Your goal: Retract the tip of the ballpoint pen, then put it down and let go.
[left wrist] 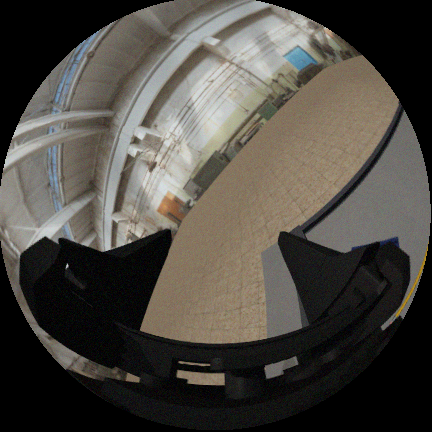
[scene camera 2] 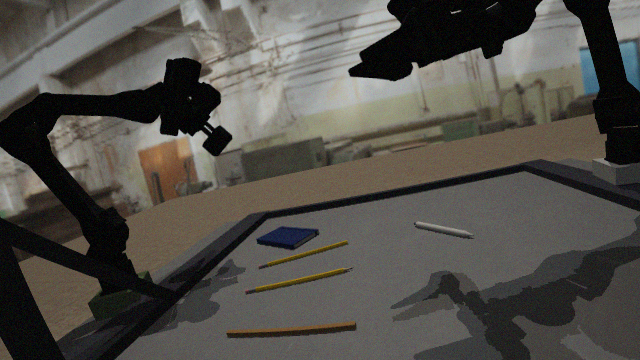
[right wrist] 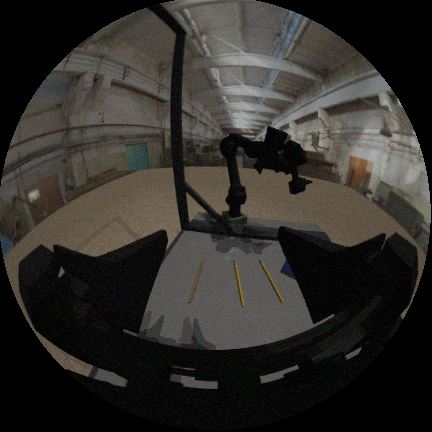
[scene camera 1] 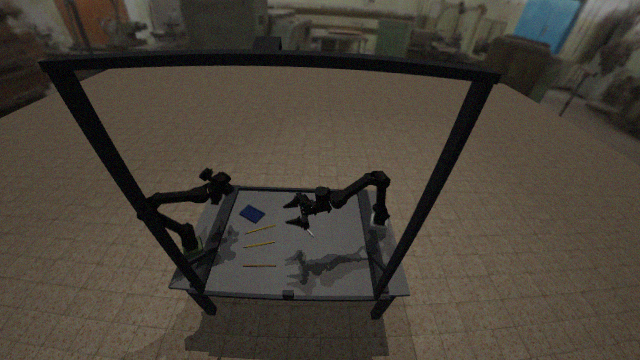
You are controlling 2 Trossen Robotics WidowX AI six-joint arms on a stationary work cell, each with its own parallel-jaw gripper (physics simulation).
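Places are measured from the left arm's base along level axes (x back, y right, z up), in metres.
Pixels of known places: left gripper, fingertip midpoint: (left wrist: 226, 236) (scene camera 2: 205, 126) (right wrist: 308, 170) (scene camera 1: 217, 173); right gripper, fingertip midpoint: (scene camera 2: 354, 66) (right wrist: 223, 234) (scene camera 1: 284, 214); left arm's base, origin of the base link: (right wrist: 233, 213) (scene camera 1: 191, 245); right arm's base, origin of the base link: (scene camera 2: 626, 160) (scene camera 1: 379, 220).
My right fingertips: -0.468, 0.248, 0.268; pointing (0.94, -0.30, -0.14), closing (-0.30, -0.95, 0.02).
Ahead of a thing's pixels: the offset from my right fingertips to its top centre, as dx, dy, dz. Level surfaces: height alone.
A white ballpoint pen @(-0.164, -0.077, -0.295) (scene camera 1: 310, 233) (scene camera 2: 444, 230) lies on the grey table @(dz -0.308) (scene camera 1: 340, 240) (scene camera 2: 380, 210). A small pointed end shows at its right in scene camera 2; whether the writing tip is out is too small to tell. My right gripper (scene camera 1: 285, 214) (scene camera 2: 351, 73) (right wrist: 223, 234) is open and empty, raised above the table, its fingers pointing left across it. My left gripper (scene camera 2: 217, 141) (left wrist: 226, 236) is open and empty, raised near the table's far left corner, well away from the pen. The pen does not show in either wrist view.
A blue book @(+0.088, -0.344, -0.296) (scene camera 1: 252, 213) (scene camera 2: 287, 237) lies at the back left. Two yellow pencils @(+0.085, -0.208, -0.301) (scene camera 1: 260, 229) @(+0.123, -0.108, -0.299) (scene camera 2: 300, 281) and an orange-brown pencil @(+0.173, +0.014, -0.301) (scene camera 1: 259, 265) (scene camera 2: 292, 330) (right wrist: 196, 281) lie in front of it. A dark frame (scene camera 1: 260, 59) stands around the table.
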